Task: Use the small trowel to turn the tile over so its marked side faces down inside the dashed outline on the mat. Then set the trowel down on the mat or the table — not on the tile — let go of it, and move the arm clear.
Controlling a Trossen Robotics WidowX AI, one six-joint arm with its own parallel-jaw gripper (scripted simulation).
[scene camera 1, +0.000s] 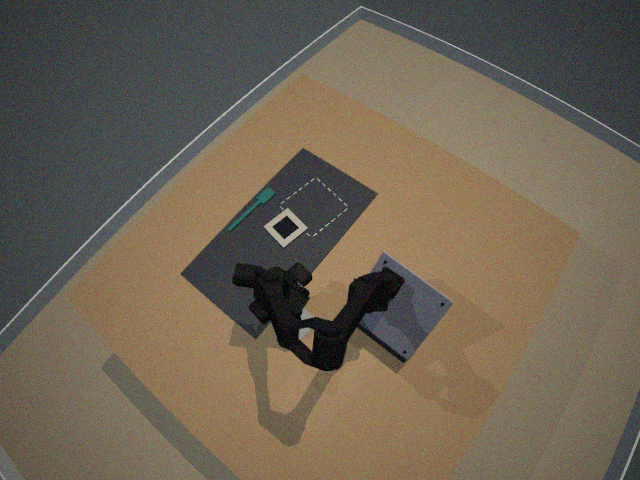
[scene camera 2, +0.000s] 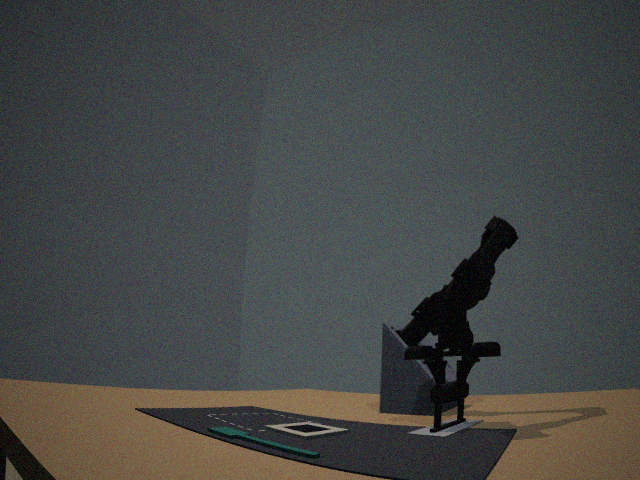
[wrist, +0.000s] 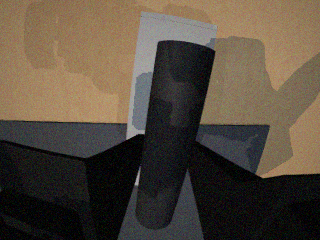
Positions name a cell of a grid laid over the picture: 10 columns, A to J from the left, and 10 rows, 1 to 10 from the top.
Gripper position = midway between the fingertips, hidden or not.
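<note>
Gripper at (scene camera 2: H9), (scene camera 1: E7) and (wrist: F6). Float tool (scene camera 2: G9), (wrist: F3). Tile (scene camera 1: E5), (scene camera 2: E9). Wrist view does not show the tile, hidden by the gripper.
</note>
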